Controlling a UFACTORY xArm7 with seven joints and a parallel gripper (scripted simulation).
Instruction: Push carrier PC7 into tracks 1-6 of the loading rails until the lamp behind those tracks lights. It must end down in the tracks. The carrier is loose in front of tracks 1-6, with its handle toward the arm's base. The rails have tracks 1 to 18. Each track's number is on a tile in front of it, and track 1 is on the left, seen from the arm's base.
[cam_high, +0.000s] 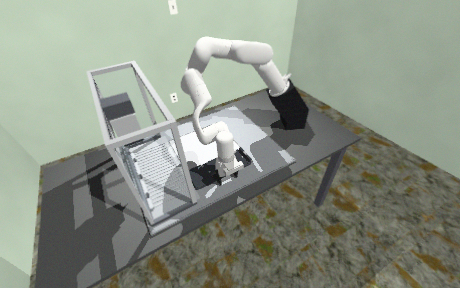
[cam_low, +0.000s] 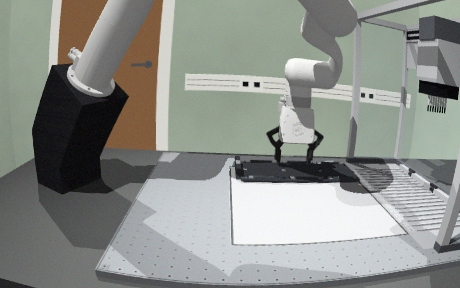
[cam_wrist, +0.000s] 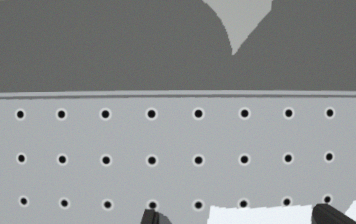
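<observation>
Now: the carrier PC7 10 mm ahead of my hand and 90 mm to the right of it. Round my hand: pipetting head (350 mm ahead, 230 mm to the right, 330 mm above); frame post (230 mm ahead, 520 mm to the right, 230 mm above).
</observation>
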